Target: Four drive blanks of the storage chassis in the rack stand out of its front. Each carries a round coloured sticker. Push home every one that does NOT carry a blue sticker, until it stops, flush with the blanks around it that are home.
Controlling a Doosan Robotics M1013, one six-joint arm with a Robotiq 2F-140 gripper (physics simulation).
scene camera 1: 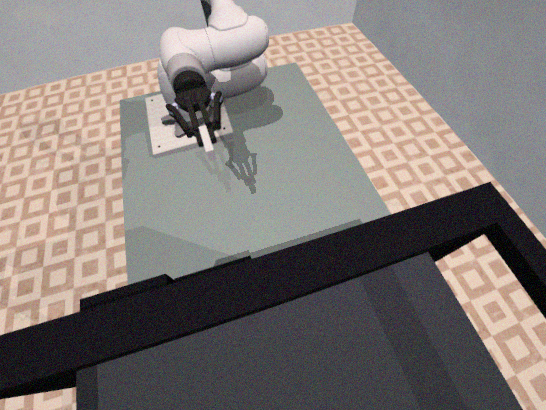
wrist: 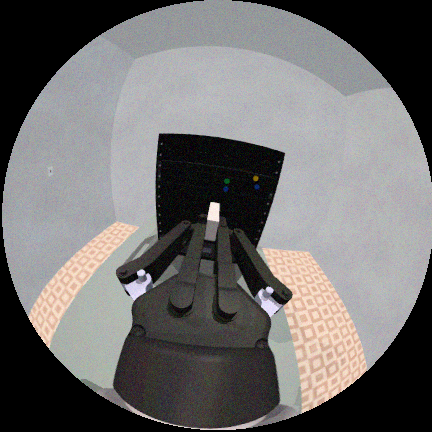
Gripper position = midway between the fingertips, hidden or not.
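Note:
Through scene camera 1 I can see my gripper (scene camera 1: 211, 155), and there is a black rack (scene camera 1: 363, 311) there too. The wrist view shows me both the rack (wrist: 186, 181) and my own gripper (wrist: 213, 210).

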